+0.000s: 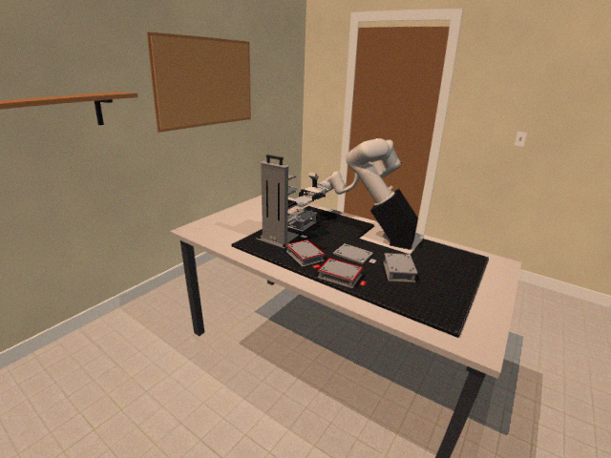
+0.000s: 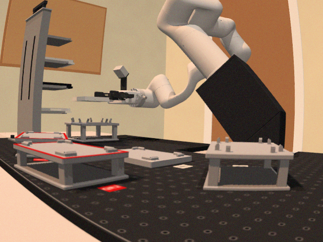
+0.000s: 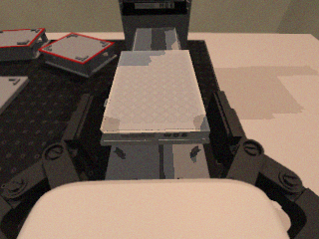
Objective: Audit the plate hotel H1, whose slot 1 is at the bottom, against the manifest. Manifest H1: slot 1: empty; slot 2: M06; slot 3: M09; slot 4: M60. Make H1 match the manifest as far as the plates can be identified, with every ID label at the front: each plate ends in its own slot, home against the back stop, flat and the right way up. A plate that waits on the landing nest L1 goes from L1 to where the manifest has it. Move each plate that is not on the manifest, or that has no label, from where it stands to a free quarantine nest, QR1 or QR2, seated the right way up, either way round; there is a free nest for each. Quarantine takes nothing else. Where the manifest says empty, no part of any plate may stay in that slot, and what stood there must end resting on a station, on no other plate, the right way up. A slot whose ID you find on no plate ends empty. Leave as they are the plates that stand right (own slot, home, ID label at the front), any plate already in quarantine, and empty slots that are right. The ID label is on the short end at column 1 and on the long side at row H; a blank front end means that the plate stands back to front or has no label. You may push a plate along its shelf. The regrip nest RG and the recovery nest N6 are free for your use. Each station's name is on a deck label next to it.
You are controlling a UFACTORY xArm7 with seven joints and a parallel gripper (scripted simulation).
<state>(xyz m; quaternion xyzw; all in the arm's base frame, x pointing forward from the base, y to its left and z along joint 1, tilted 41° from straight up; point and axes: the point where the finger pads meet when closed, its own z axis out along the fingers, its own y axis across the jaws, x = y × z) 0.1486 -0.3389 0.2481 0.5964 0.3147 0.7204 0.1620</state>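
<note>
The pale plate lies 5 cm ahead of my hand, 1 cm to the left of it and 2 cm below it. Also, from my hand: black plate: 23 cm ahead, 3 cm to the left, 2 cm above; then clear plate: 23 cm ahead, 3 cm to the left, 6 cm below; then RG label: 5 cm behind, 1 cm to the right, 16 cm below.
</note>
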